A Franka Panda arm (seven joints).
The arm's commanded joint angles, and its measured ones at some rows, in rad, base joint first. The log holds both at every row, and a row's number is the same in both.
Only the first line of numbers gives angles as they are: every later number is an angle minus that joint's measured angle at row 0.
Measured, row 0: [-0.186, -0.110, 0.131, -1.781, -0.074, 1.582, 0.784]
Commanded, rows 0 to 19: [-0.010, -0.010, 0.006, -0.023, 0.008, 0.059, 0.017]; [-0.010, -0.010, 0.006, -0.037, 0.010, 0.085, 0.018]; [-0.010, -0.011, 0.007, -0.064, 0.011, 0.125, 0.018]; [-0.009, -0.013, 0.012, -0.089, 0.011, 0.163, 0.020]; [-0.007, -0.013, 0.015, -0.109, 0.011, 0.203, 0.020]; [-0.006, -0.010, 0.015, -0.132, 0.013, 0.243, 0.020]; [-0.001, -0.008, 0.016, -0.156, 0.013, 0.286, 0.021]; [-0.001, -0.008, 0.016, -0.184, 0.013, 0.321, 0.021]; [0.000, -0.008, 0.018, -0.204, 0.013, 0.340, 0.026]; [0.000, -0.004, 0.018, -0.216, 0.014, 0.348, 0.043]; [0.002, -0.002, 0.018, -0.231, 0.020, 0.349, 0.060]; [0.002, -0.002, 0.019, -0.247, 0.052, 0.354, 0.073]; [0.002, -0.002, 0.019, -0.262, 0.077, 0.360, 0.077]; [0.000, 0.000, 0.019, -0.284, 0.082, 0.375, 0.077]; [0.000, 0.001, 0.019, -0.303, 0.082, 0.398, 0.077]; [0.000, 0.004, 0.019, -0.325, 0.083, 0.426, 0.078]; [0.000, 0.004, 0.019, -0.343, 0.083, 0.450, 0.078]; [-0.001, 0.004, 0.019, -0.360, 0.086, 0.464, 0.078]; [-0.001, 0.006, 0.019, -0.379, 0.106, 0.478, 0.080]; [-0.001, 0.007, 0.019, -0.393, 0.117, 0.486, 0.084]
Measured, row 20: [0.005, 0.015, 0.011, -0.343, 0.079, 0.441, 0.066]
